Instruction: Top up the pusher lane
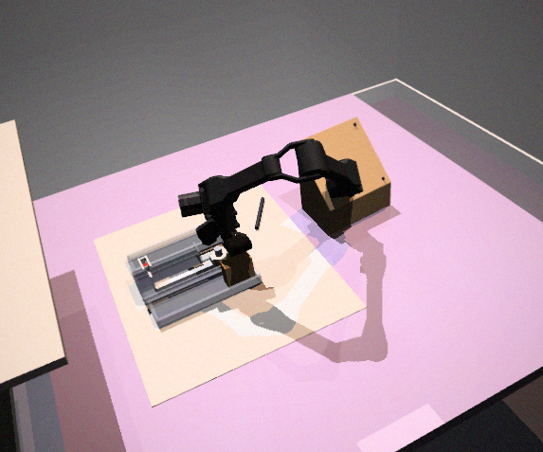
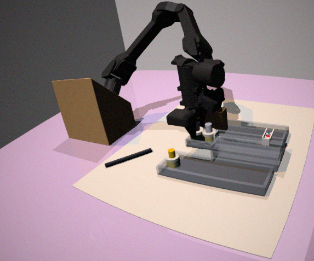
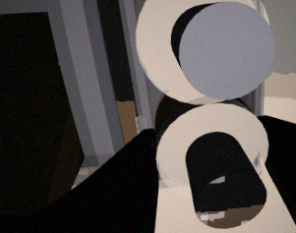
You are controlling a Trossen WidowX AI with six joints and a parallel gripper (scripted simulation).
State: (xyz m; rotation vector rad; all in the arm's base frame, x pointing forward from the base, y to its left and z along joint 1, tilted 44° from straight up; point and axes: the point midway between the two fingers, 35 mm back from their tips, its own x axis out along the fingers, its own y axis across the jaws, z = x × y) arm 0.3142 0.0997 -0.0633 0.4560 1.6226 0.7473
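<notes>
The brown block lies 10 mm ahead of my gripper tip, 80 mm to the left of it and 10 mm above it. The rest, counted from my gripper tip: sprung lane: 150 mm ahead, 10 mm to the right, 10 mm below; then black rod: 130 mm behind, 160 mm to the right, 20 mm below; then red mark: 230 mm ahead, 10 mm to the right, 40 mm above.
</notes>
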